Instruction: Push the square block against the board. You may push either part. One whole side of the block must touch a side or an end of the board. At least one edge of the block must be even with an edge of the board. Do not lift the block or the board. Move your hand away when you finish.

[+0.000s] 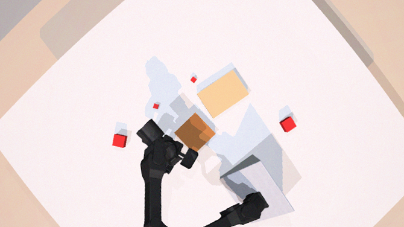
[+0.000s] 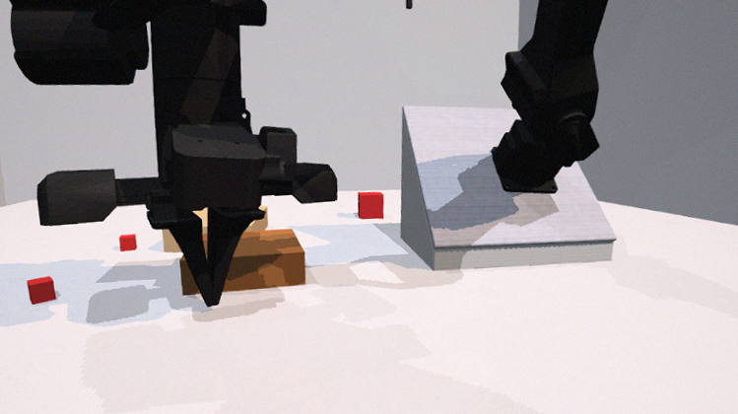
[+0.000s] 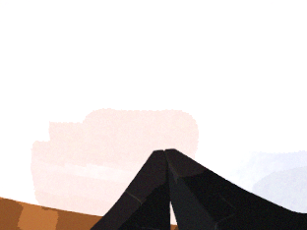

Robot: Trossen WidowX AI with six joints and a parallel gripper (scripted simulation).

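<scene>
The brown square block is 10 mm behind my gripper tip, 90 mm to the right of it and 10 mm above it. From my gripper tip the other things lie so: tan board: 50 mm ahead, 250 mm to the right, 10 mm above.
</scene>
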